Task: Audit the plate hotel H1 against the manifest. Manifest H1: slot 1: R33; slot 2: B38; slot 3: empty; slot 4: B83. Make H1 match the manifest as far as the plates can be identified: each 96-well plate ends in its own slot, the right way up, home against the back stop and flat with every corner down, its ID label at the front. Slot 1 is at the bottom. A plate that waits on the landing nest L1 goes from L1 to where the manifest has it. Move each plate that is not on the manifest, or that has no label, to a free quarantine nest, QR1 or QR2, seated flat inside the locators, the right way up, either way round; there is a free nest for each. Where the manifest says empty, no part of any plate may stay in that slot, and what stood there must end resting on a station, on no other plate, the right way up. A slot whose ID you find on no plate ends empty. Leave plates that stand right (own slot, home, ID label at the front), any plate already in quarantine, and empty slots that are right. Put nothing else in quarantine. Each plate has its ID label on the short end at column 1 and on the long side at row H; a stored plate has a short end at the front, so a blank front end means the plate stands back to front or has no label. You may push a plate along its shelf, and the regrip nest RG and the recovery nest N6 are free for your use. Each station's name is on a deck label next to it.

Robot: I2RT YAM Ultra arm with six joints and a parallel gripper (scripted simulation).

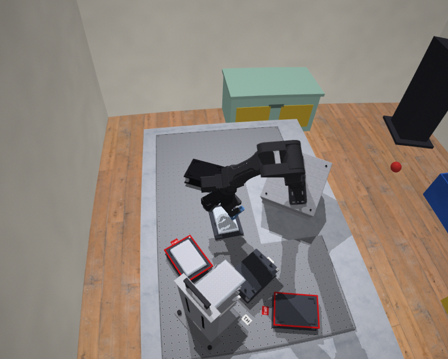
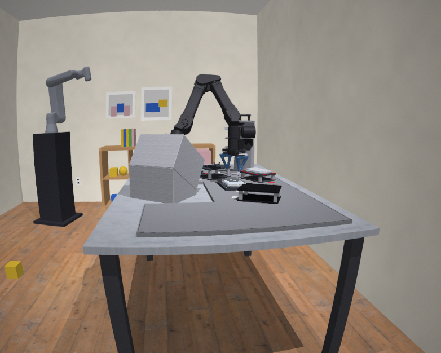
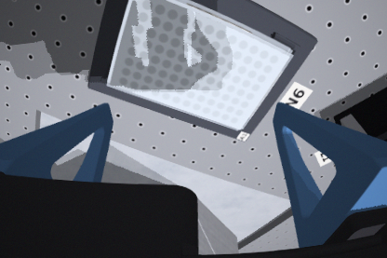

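Right now my hand is 8 cm above the flat dark nest N6. Round my hand: quarantine nest QR1: 20 cm to the left, 13 cm ahead, 5 cm below; black landing nest L1: 24 cm to the right, 11 cm ahead, 4 cm below; deck label N6: 10 cm to the right, 9 cm below, 3 cm ahead.
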